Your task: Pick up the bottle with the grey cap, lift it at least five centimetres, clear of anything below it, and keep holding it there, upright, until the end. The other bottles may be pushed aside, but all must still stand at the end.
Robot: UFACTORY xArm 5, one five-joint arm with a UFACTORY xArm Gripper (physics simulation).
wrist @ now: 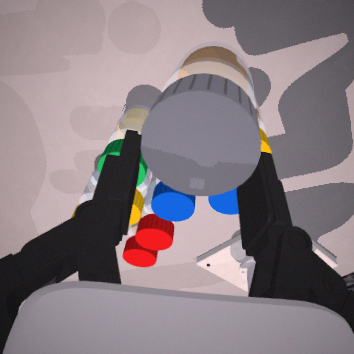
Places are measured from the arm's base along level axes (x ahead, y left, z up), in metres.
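Pixels of known places: gripper, between the fingertips: [193, 161].
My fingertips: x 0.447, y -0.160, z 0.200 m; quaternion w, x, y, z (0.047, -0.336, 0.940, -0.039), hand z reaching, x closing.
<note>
Ahead of a thing's pixels: the offset from my fingertips to its middle.
The bottle with the grey cap @(dx +0.003, dy -0.010, dz -0.044 m) [202, 125] is large and close in the middle of the wrist view, its cap facing the camera. Part of its clear body with brown contents shows beyond the cap's upper edge. My gripper [193, 161] is shut on this bottle, one black finger at each side. The bottle is well above the table, as the other caps look much smaller below it. Its body leans the same way in the picture as the standing bottles; whether it is exactly upright is hard to tell. Its base is hidden.
Below are bottles with a green cap [107, 162], a yellow cap @(dx -0.077, dy +0.191, dz -0.126 m) [135, 206], blue caps @(dx -0.109, dy +0.128, dz -0.126 m) [173, 203] @(dx -0.138, dy +0.061, dz -0.126 m) [223, 202] and red caps @(dx -0.147, dy +0.197, dz -0.126 m) [155, 234] @(dx -0.171, dy +0.254, dz -0.126 m) [140, 253]. Another yellow cap @(dx -0.095, dy +0.017, dz -0.126 m) [265, 142] shows behind the right finger. A white plate [222, 260] lies at the lower right. Dark shadows cross the table.
</note>
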